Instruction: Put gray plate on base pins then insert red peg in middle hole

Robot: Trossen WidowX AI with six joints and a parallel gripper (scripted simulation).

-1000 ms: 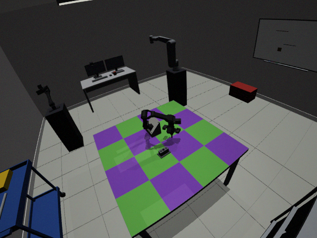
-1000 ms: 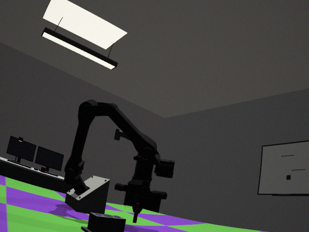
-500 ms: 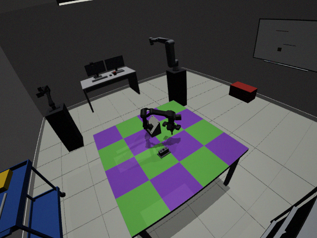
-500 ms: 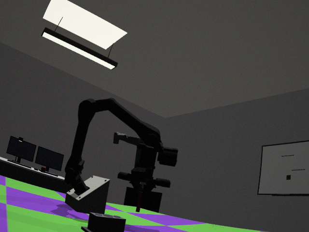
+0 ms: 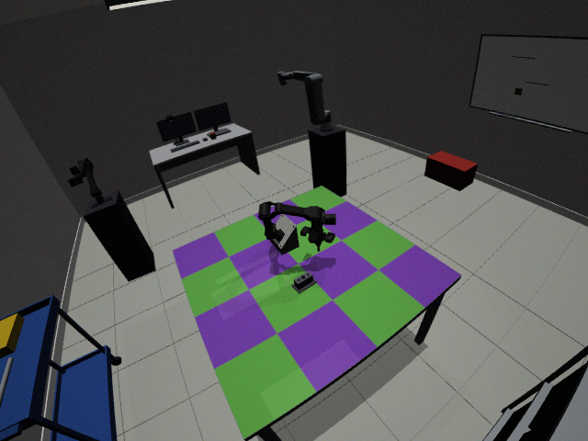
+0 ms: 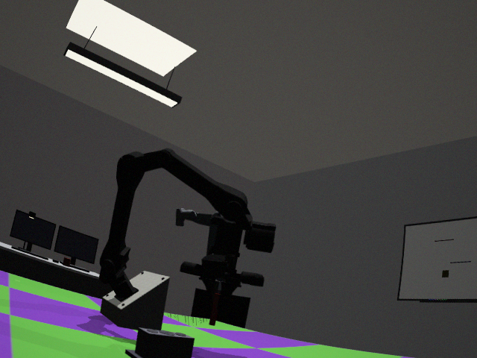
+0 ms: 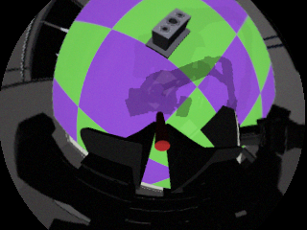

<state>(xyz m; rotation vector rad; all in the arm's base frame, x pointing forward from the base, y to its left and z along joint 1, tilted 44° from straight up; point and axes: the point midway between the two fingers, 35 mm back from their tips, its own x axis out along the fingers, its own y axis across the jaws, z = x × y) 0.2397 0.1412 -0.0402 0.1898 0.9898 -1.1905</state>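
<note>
The gray plate is 17 cm to the right of my gripper tip, 11 cm ahead of it and 7 cm below it. The rest, counted from my gripper tip: dark base (17 cm to the right, 11 cm ahead, 10 cm below); then red peg (right at my gripper tip).
</note>
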